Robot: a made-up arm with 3 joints. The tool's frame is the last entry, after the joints.
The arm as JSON. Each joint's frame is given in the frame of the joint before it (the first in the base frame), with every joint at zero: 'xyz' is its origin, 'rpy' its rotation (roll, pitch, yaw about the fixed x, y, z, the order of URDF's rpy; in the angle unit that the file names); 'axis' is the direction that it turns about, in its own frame. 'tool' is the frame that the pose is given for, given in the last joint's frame.
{
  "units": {
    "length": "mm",
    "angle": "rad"
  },
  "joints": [
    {
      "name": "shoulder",
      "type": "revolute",
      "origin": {
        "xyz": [
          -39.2,
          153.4,
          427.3
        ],
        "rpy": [
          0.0,
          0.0,
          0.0
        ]
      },
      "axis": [
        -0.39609,
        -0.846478,
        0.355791
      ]
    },
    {
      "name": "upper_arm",
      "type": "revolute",
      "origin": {
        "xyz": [
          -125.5,
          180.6,
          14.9
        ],
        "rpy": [
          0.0,
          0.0,
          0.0
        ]
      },
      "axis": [
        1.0,
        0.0,
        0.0
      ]
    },
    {
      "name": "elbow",
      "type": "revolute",
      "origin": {
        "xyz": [
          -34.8,
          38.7,
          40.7
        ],
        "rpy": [
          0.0,
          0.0,
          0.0
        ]
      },
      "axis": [
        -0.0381,
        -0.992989,
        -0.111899
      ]
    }
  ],
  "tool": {
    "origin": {
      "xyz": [
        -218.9,
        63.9,
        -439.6
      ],
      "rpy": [
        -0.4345,
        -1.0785,
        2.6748
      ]
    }
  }
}
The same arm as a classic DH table. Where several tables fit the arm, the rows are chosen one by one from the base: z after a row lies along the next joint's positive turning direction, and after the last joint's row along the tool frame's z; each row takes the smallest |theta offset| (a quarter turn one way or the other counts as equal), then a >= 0, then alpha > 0; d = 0 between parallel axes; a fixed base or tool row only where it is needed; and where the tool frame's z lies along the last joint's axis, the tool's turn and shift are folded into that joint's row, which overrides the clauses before.
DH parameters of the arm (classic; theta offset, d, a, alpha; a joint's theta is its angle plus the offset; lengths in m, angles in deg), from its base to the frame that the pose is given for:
base (fixed): -25.08 0.4739 -0.1005 69.16
shoulder: -80.55 -0.3059 -0.0837 -113.33
upper_arm: 29.23 -0.2313 -0.0361 92.18
elbow: 42.75 0.36 0.1772 -48.51
tool (fixed): 156.91 -0.6173 0 0

